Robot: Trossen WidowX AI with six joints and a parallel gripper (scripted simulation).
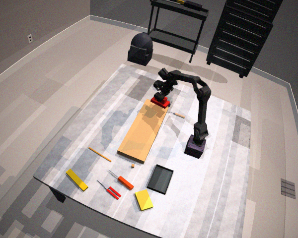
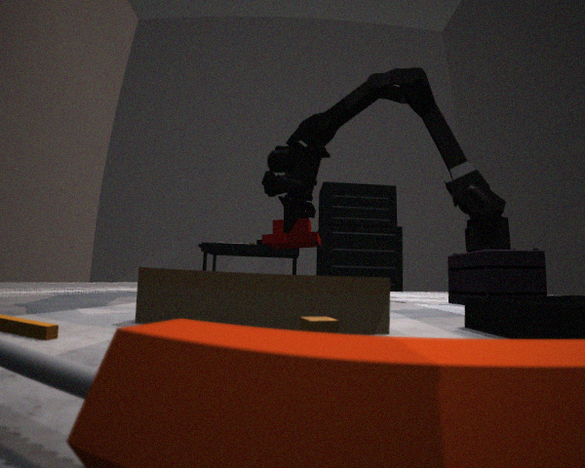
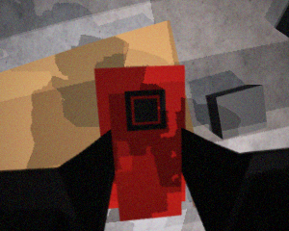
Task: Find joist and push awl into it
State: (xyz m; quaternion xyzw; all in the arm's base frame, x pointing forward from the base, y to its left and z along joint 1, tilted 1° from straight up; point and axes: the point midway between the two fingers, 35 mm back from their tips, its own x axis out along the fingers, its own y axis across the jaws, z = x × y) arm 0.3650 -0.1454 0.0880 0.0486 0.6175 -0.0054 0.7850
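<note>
The small tan cube lies 49 cm to the left of my gripper tip, 13 cm below it and 9 cm behind it. The rest, counted from my gripper tip: awl: 13 cm below, 13 cm behind, 7 cm to the right; grey box: 15 cm to the right, 12 cm below, 2 cm behind; stud finder: 2 cm above, 1 cm ahead.
</note>
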